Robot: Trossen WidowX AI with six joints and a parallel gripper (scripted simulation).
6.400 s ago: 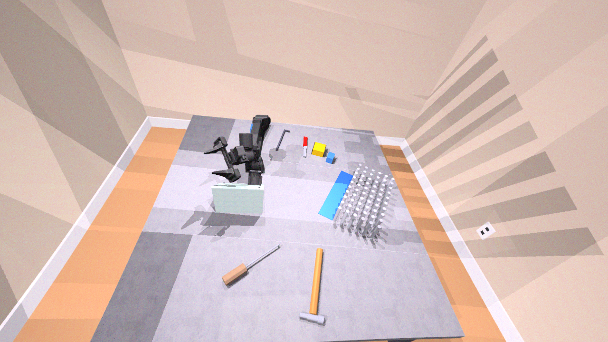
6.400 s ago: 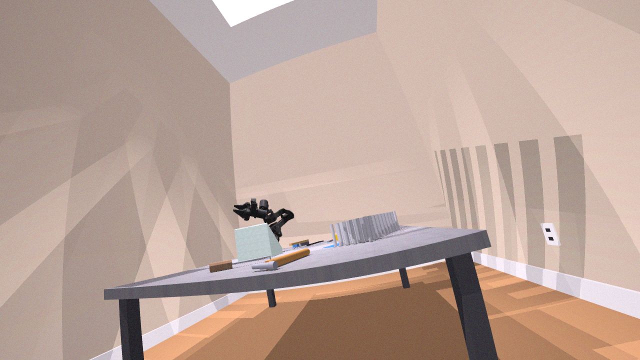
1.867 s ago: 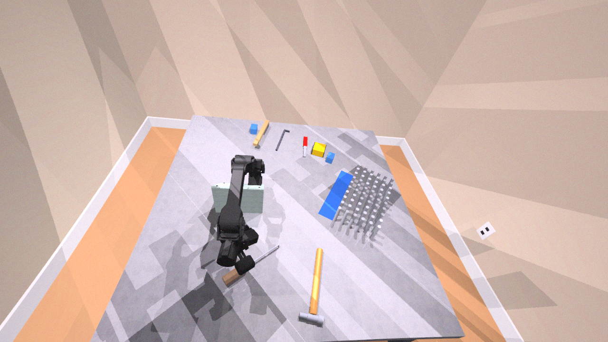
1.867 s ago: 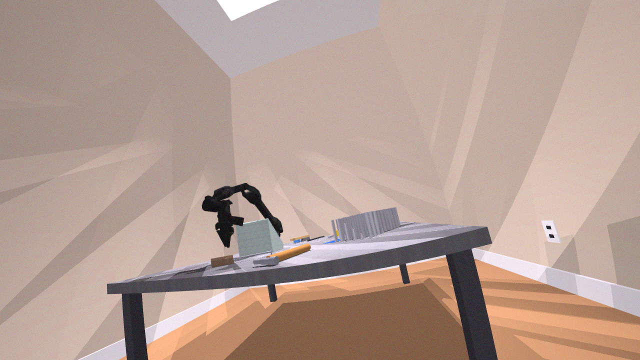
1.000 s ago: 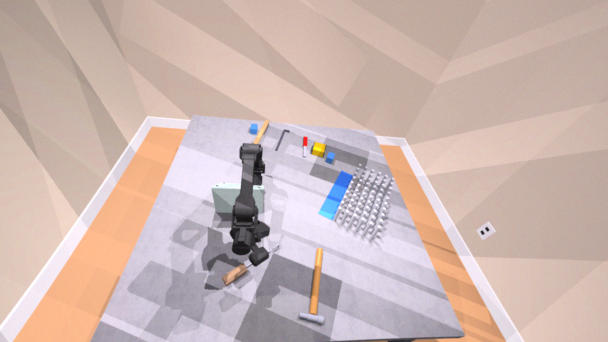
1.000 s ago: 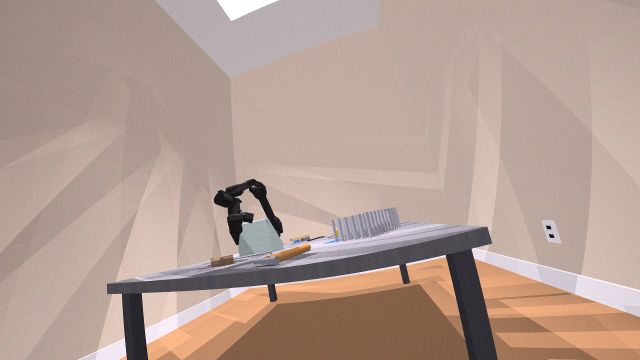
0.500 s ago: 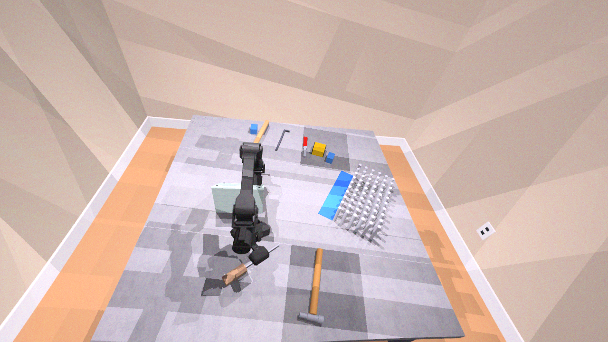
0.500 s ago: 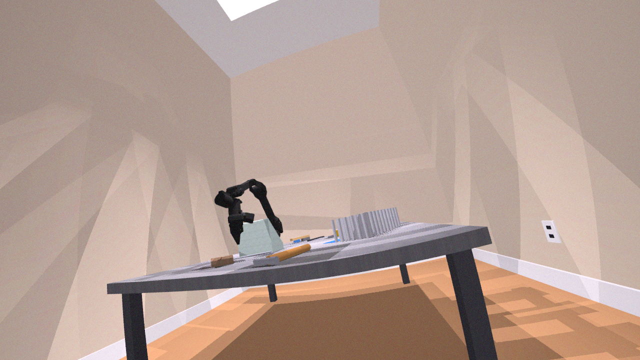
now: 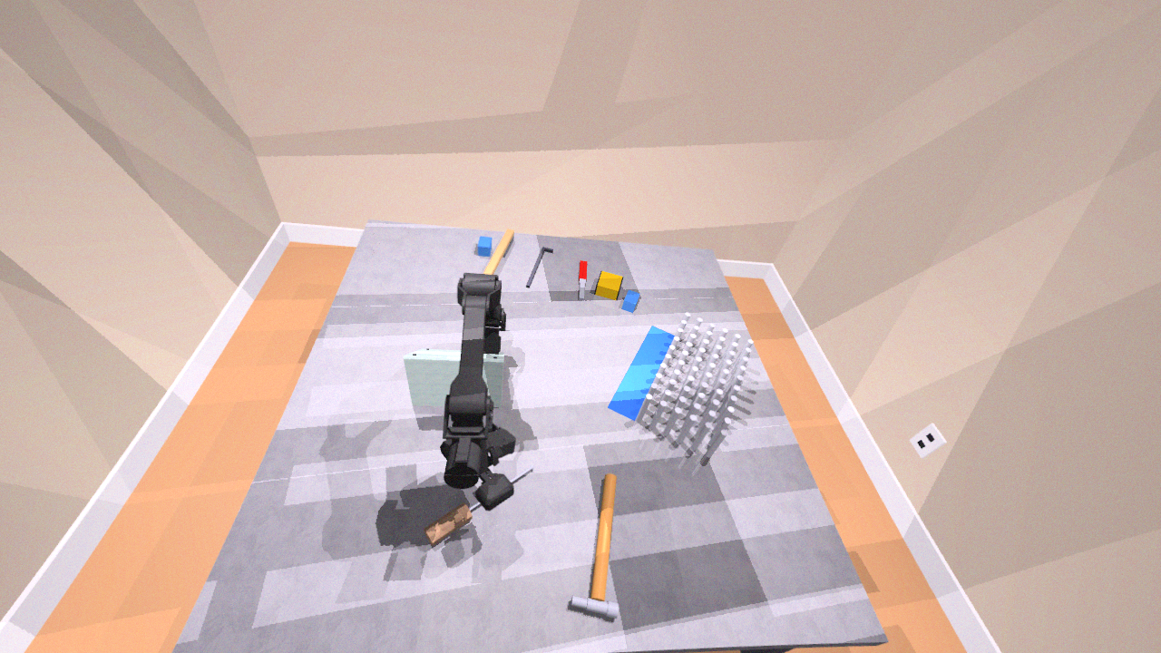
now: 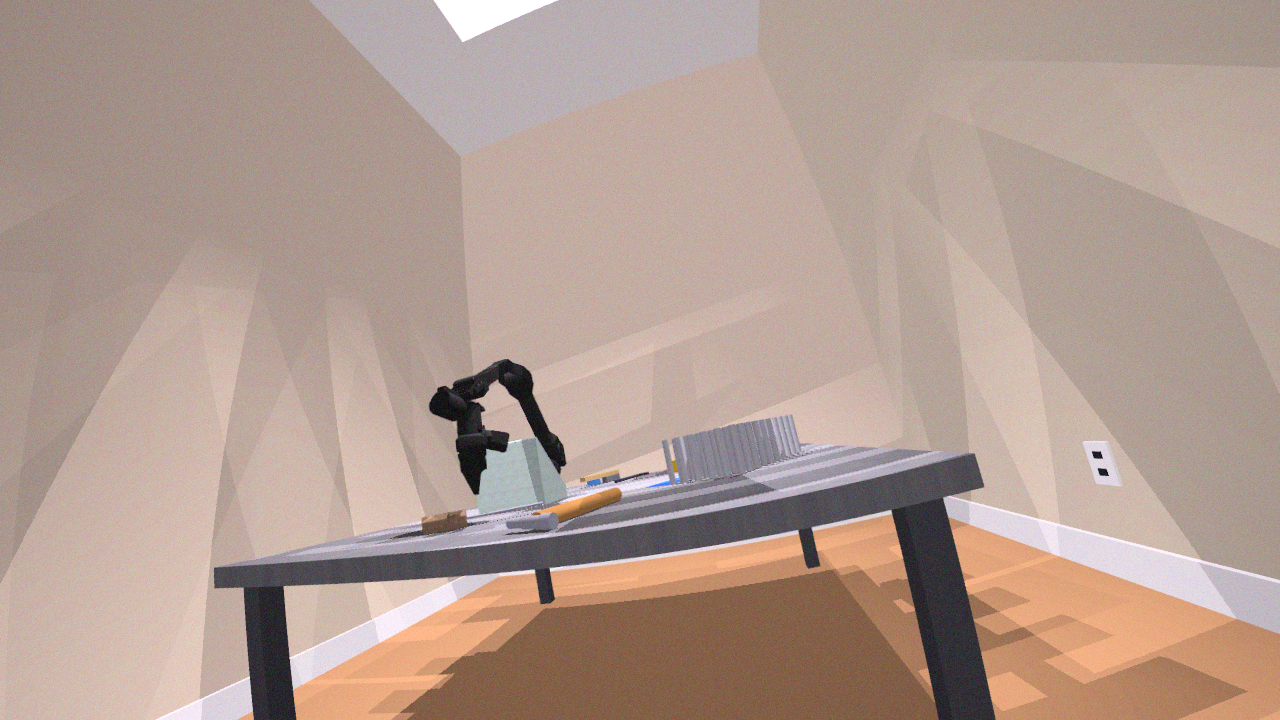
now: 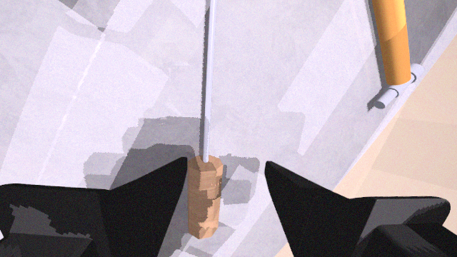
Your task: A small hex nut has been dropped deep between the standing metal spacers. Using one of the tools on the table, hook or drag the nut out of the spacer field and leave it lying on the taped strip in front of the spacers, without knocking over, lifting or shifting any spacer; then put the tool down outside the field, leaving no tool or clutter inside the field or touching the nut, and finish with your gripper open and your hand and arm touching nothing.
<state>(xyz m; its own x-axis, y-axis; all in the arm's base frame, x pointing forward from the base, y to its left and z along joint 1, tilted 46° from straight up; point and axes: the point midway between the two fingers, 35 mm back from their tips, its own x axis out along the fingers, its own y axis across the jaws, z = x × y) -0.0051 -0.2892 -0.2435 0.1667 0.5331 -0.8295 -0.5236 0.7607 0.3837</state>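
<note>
My gripper tip is 6 cm above the hook tool, 3 cm short of it and 2 cm to the right of it. The rest, counted from my gripper tip: blue taped strip 46 cm ahead, 39 cm to the left, 7 cm below; yellow block 73 cm to the left, 40 cm ahead, 5 cm below; red-handled tool 77 cm to the left, 32 cm ahead, 7 cm below.
</note>
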